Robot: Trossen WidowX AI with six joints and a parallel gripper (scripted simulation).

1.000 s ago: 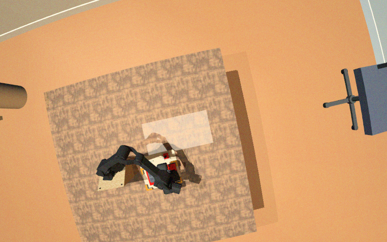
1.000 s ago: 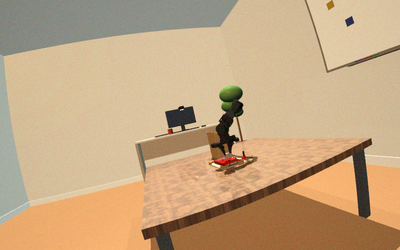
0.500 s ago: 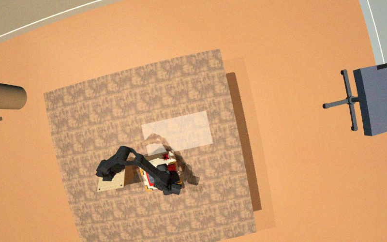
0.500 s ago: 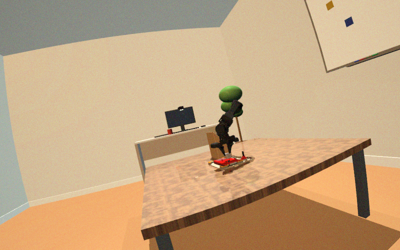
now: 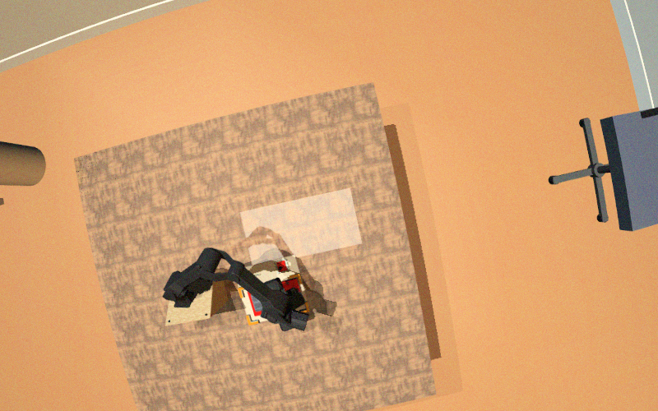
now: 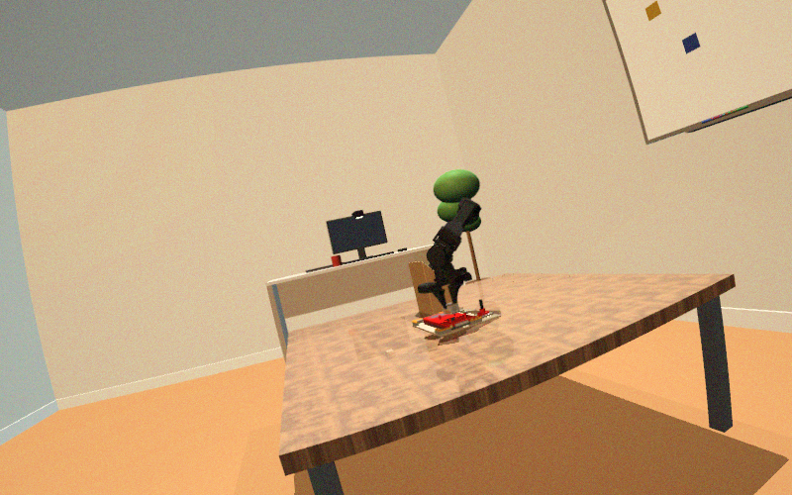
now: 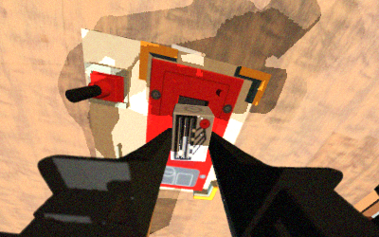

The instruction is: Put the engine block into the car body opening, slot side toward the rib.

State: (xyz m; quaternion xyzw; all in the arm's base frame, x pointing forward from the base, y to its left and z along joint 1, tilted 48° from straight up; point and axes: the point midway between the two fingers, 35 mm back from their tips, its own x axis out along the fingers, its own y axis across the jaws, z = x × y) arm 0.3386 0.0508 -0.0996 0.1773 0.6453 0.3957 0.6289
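Now: gripper tip 1 cm above the engine block. From my gripper tip the other things lie so: cream base plate: 5 cm below, 5 cm behind, 1 cm to the left.
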